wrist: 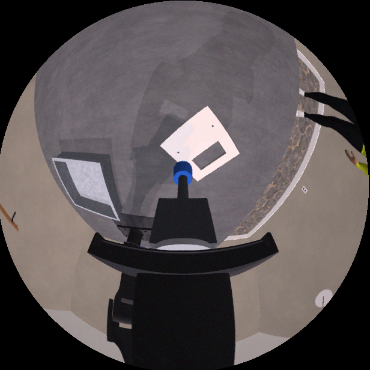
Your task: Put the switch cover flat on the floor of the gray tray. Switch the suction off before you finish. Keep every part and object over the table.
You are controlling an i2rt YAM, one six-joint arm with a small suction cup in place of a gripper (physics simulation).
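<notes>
The switch cover (195, 131) is a thin, pale plate with a rectangular opening and two small holes. It lies flat on the gray table, turned at an angle, outside the tray and right of it. The gray tray (111, 182) stands at the left with its pale floor showing. My gripper (183, 171), a blue suction cup on a black stem, is open, with the suction off and nothing hanging from it. It appears in front of the cover's lower left edge; its height above the cover is hard to tell.
The gray table (110, 80) carries shadows of the arm and tray. A black slotted base part (136, 222) is right of the tray's near end. The table edge curves down the right side, with a stone-patterned strip (285, 172) and a person's dark legs (332, 120) beyond.
</notes>
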